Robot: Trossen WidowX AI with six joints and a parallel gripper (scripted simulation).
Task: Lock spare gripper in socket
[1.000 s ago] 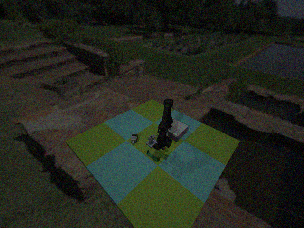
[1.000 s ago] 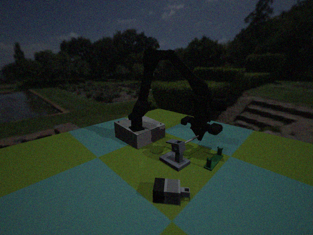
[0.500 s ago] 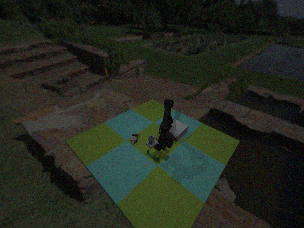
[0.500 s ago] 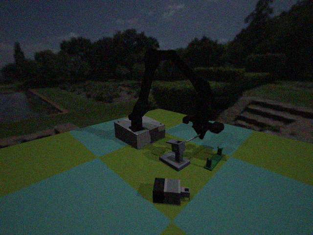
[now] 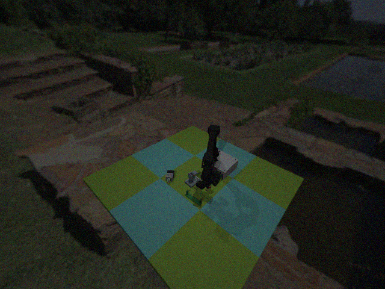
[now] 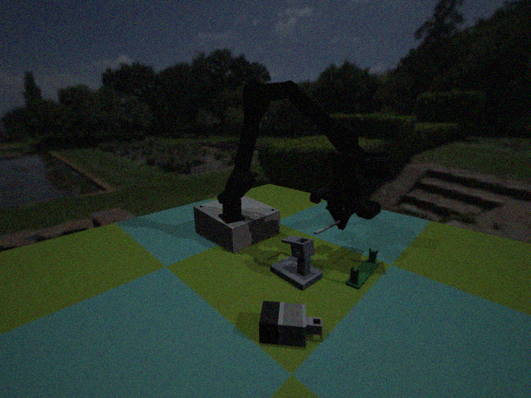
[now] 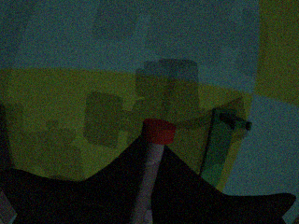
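Right now my gripper tip is 100 mm short of the green pin rest, 30 mm to the left of it and 50 mm above it. From my gripper tip the other things lie so: socket: 10 mm ahead, 170 mm to the right, 30 mm below; spare gripper: 140 mm ahead, 310 mm to the right, 60 mm below.
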